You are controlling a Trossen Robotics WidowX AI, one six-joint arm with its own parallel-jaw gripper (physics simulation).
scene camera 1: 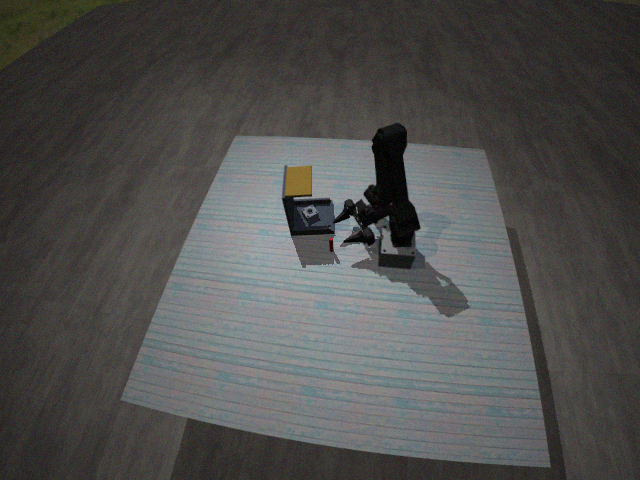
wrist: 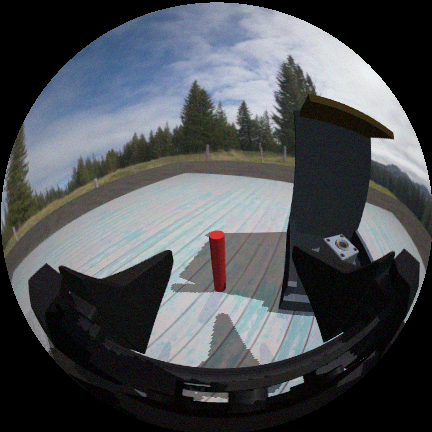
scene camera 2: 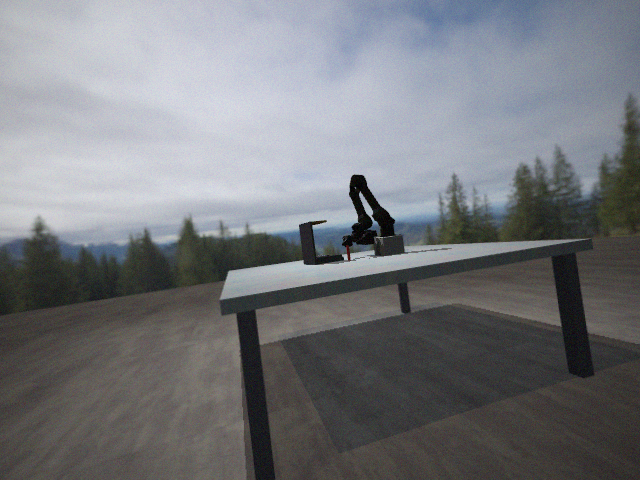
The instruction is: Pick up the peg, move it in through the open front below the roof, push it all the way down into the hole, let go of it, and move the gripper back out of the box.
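Places are measured from the arm's base along level axes (x ahead, y left, z up), in centimetres.
Where they show: gripper, fingertip midpoint: [scene camera 1: 338, 232] [wrist: 234, 255] [scene camera 2: 349, 243]; arm's base at its link origin: [scene camera 1: 401, 238] [scene camera 2: 388, 236].
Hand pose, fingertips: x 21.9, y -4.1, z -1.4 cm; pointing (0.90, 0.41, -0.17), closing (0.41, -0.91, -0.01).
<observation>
Each offset is from my fingertips to the centre of the thing. "spot": to the spot under its first point. Level surfaces: height alone.
The red peg {dz -4.4, dx +2.5, dy +2.6 cm} [scene camera 1: 331, 244] [scene camera 2: 348, 253] [wrist: 218, 262] stands upright on the table beside the box. My gripper [scene camera 1: 340, 233] [wrist: 234, 255] is open and empty, low over the table. In the wrist view the peg stands ahead of the fingertips, slightly left of midway between them. The box has a dark back wall [scene camera 2: 308, 245] [wrist: 330, 180], a yellow roof [scene camera 1: 298, 180] [wrist: 345, 117] and a low-edged dark floor {dz -7.6 cm} [scene camera 1: 324, 221]. A light grey block {dz -6.0, dx +11.3, dy -13.5 cm} [scene camera 1: 311, 217] [wrist: 333, 243] with a round hole on top sits on that floor, turned at an angle. The right finger partly hides the box floor in the wrist view.
The pale striped table {dz -8.4 cm} [scene camera 1: 310, 335] [scene camera 2: 413, 266] carries the box and the arm's grey base [scene camera 1: 397, 260] [scene camera 2: 388, 245]. The box's low side edge {spot: dz -6.2, dx +8.8, dy -4.7 cm} [scene camera 1: 315, 231] lies close to the peg and the fingertips. A shadow lies across the table around the peg.
</observation>
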